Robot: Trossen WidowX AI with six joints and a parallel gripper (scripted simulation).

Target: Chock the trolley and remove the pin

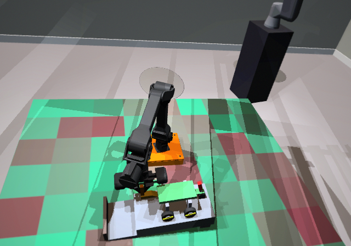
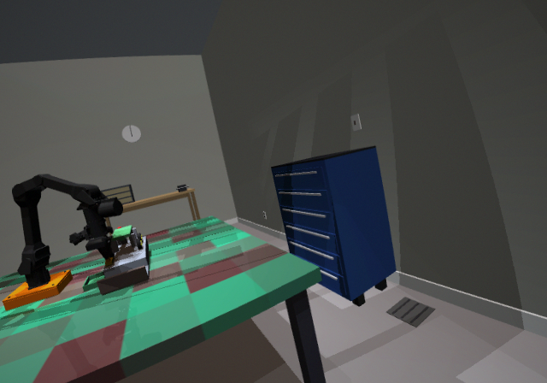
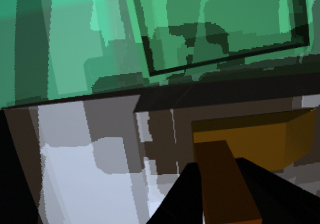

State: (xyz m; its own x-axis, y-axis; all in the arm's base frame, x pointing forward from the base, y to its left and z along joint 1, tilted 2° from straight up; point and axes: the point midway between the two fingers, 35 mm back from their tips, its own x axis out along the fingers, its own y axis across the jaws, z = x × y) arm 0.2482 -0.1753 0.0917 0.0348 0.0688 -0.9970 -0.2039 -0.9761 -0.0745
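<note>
The red-headed stop pin lies 8 cm ahead of my gripper tip, 20 cm to the left of it and 4 cm above it. The rest, counted from my gripper tip: grey ramp 8 cm ahead, 10 cm to the left, 4 cm below; green tray 6 cm behind, 4 cm to the left, 9 cm below; yellow chock 2 cm to the left, 1 cm below.
</note>
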